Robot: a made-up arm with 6 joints.
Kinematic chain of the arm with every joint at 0, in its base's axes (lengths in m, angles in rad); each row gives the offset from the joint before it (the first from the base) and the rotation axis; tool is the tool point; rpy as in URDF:
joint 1: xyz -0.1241 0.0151 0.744 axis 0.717 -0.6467 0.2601
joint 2: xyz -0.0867 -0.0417 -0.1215 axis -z
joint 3: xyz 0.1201 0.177 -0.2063 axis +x
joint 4: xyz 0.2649 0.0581 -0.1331 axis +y
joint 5: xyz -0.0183 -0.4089 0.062 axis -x
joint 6: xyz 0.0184 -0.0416 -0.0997 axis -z
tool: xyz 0.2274 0.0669 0.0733 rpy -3.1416 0 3.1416
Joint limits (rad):
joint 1: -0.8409..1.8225
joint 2: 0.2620..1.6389
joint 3: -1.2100..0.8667
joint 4: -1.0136..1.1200
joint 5: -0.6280..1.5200
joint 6: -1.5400..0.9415
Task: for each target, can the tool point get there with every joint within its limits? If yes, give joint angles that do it. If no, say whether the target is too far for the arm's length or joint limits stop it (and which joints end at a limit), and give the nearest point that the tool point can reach.
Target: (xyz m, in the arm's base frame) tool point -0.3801 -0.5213 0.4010
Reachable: yes | joints -0.1815 1.4045 -0.4437 0.1047 0.9882 -1.0362
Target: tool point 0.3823 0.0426 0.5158
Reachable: yes | joints 1.5220 1.1369 -0.8632 0.4314 0.0133 -1.0066
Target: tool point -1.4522 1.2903 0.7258
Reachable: no: too far | nearest point -0.6404 -0.2363 0.9357 | short by 1.742 m
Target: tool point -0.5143 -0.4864 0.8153
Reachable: yes | joints -0.4845 1.5162 -0.9918 0.7048 1.1252 -0.5277
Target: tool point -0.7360 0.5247 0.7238
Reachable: no: joint limits stop it (at a limit: joint 1, joint 2, joint 5, joint 6) | nearest point -0.5189 -0.2020 0.8895 | short by 0.776 m
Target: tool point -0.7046 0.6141 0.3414
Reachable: no: joint limits stop it (at a limit: joint 2, joint 5, joint 6) | nearest point -0.0239 0.1429 0.2250 | short by 0.836 m
